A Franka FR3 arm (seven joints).
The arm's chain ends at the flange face. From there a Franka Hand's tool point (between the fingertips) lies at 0.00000 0.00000 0.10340 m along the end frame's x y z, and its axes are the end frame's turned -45 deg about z.
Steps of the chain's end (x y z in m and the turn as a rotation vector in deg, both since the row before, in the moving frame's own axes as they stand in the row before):
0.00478 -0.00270 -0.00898 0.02 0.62 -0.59
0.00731 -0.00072 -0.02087 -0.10 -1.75 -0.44
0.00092 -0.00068 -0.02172 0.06 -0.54 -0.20
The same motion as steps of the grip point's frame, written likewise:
0.00611 0.00223 -0.00899 -0.42 0.45 -0.59
0.00331 0.00256 -0.02092 1.17 -1.31 -0.44
0.00052 -0.00059 -0.02172 0.42 -0.34 -0.20

